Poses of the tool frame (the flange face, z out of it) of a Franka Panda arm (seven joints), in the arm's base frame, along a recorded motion.
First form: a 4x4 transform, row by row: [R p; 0 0 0 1], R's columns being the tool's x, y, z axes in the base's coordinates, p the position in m. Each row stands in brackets.
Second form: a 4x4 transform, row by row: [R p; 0 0 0 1], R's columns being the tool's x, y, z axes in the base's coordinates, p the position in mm. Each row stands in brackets. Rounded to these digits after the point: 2 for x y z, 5 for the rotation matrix.
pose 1, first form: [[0.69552 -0.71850 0.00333 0.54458], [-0.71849 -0.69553 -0.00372 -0.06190], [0.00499 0.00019 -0.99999 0.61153], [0 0 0 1]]
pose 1, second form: [[0.69552 -0.71850 0.00333 544.58], [-0.71849 -0.69553 -0.00372 -61.90], [0.00499 0.00019 -0.99999 611.53], [0 0 0 1]]
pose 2, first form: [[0.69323 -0.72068 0.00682 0.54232], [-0.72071 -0.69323 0.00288 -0.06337], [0.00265 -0.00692 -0.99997 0.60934], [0 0 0 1]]
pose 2, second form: [[0.69323 -0.72068 0.00682 542.32], [-0.72071 -0.69323 0.00288 -63.37], [0.00265 -0.00692 -0.99997 609.34], [0 0 0 1]]
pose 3, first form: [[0.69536 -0.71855 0.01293 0.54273], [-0.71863 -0.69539 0.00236 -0.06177], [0.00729 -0.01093 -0.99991 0.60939], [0 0 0 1]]
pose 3, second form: [[0.69536 -0.71855 0.01293 542.73], [-0.71863 -0.69539 0.00236 -61.77], [0.00729 -0.01093 -0.99991 609.39], [0 0 0 1]]
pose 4, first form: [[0.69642 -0.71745 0.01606 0.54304], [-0.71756 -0.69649 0.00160 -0.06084], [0.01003 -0.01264 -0.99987 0.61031], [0 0 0 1]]
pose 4, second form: [[0.69642 -0.71745 0.01606 543.04], [-0.71756 -0.69649 0.00160 -60.84], [0.01003 -0.01264 -0.99987 610.31], [0 0 0 1]]
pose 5, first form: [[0.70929 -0.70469 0.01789 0.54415], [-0.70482 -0.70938 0.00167 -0.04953], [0.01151 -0.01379 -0.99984 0.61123], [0 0 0 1]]
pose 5, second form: [[0.70929 -0.70469 0.01789 544.15], [-0.70482 -0.70938 0.00167 -49.53], [0.01151 -0.01379 -0.99984 611.23], [0 0 0 1]]
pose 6, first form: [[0.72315 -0.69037 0.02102 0.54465], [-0.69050 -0.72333 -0.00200 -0.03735], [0.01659 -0.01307 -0.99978 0.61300], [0 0 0 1]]
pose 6, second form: [[0.72315 -0.69037 0.02102 544.65], [-0.69050 -0.72333 -0.00200 -37.35], [0.01659 -0.01307 -0.99978 613.00], [0 0 0 1]]
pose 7, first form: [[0.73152 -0.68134 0.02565 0.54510], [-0.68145 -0.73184 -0.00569 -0.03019], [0.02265 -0.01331 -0.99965 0.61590], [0 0 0 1]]
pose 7, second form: [[0.73152 -0.68134 0.02565 545.10], [-0.68145 -0.73184 -0.00569 -30.19], [0.02265 -0.01331 -0.99965 615.90], [0 0 0 1]]
